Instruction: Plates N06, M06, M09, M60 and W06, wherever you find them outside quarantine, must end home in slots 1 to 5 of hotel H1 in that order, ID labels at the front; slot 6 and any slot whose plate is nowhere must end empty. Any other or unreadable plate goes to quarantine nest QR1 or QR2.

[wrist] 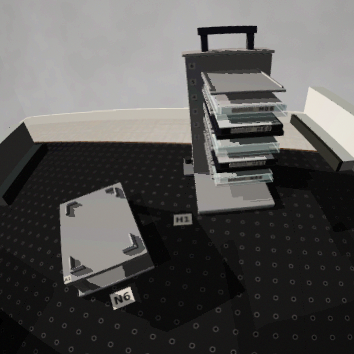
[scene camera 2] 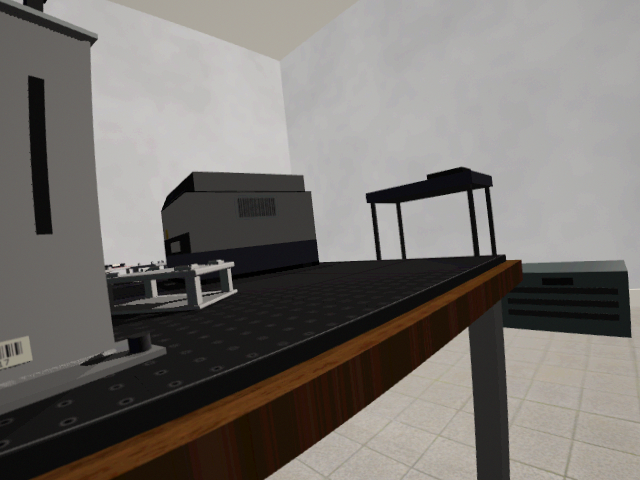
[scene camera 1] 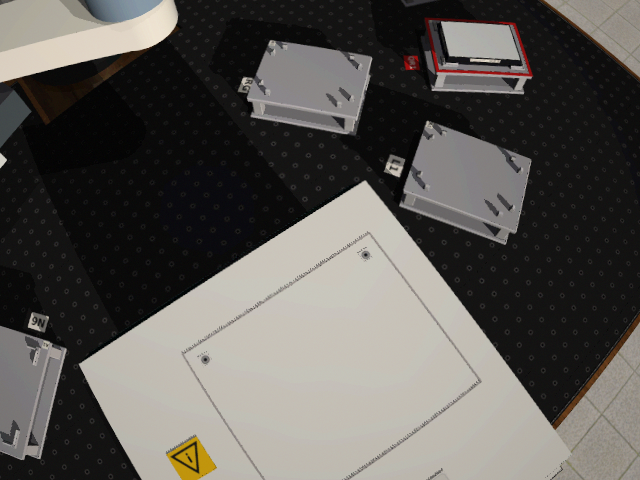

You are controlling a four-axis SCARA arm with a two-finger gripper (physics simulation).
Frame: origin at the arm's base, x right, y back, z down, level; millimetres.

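Where they show: gripper, fingertip midpoint: point(wrist: 162, 114).
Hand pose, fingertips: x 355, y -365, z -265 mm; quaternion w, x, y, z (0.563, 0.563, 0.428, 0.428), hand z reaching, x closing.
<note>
After its pixels a point has its place.
Hotel H1 point(wrist: 230, 61) {z -240, x 616, y -334 mm} point(scene camera 2: 67, 206) {z -124, x 633, y -391 mm} is a grey tower. In the wrist view it holds a stack of clear and black plates, labels facing the camera. The upper clear plate point(wrist: 250, 109) {z -210, x 492, y -309 mm} has a label that seems to read M06. Below it are a black plate point(wrist: 250, 129) {z -184, x 493, y -307 mm}, a clear plate point(wrist: 247, 148) {z -157, x 493, y -308 mm}, a black plate point(wrist: 245, 164) {z -131, x 492, y -308 mm} and a clear plate point(wrist: 242, 178) {z -106, x 492, y -310 mm}, labels too small to read. The topmost shelf point(wrist: 242, 82) {z -227, x 543, y -317 mm} looks bare. My gripper point(wrist: 162, 114) {z -265, x 355, y -365 mm} is open and empty, fingers at the left and right edges. A black plate with pale lid point(scene camera 1: 478, 41) {z -77, x -460, y -568 mm} sits on red-rimmed nest QR1 point(scene camera 1: 483, 74) {z -60, x -425, y -611 mm}, label unreadable.
Nest N6 point(wrist: 100, 230) {z -63, x 400, y -508 mm} point(scene camera 1: 15, 387) {z -63, x 389, y -537 mm}, nest RG point(scene camera 1: 310, 77) {z -63, x -211, y -447 mm} and nest L1 point(scene camera 1: 467, 175) {z -63, x -262, y -712 mm} carry no plate. A large white housing point(scene camera 1: 330, 351) {z -264, x 55, y -783 mm} stands between N6 and L1. The arm point(scene camera 1: 118, 38) {z -359, x 28, y -476 mm} is at upper left. A grey device point(scene camera 2: 242, 222) {z -144, x 240, y -761 mm} and a dark stand point(scene camera 2: 429, 191) stand beyond the hotel.
</note>
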